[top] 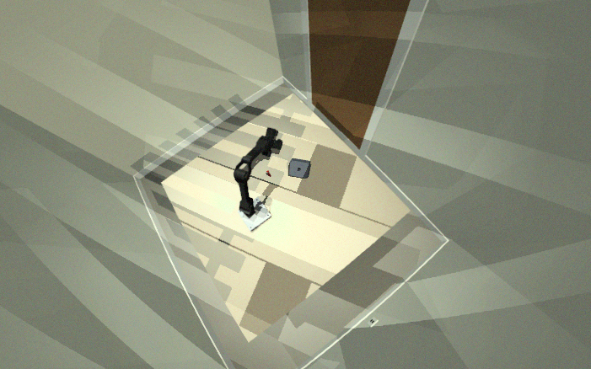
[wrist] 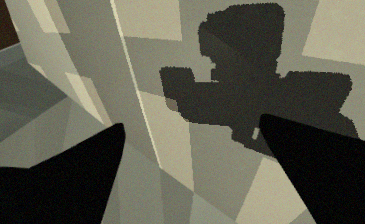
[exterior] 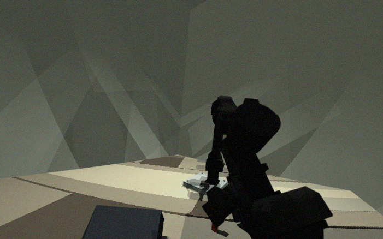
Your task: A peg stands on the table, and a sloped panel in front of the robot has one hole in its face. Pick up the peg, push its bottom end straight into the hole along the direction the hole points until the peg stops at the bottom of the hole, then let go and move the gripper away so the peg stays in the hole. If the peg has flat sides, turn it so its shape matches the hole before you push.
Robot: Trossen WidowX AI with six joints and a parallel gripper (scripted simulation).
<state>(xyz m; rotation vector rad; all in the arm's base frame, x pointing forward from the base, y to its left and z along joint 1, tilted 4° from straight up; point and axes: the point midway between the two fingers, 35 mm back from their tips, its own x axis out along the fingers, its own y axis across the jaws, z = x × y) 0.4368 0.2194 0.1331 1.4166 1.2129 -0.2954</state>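
My gripper tip is 180 mm past the red peg, 140 mm to the left of it and 40 mm above it. Also, from my gripper tip: panel (280 mm to the right, 40 mm below).
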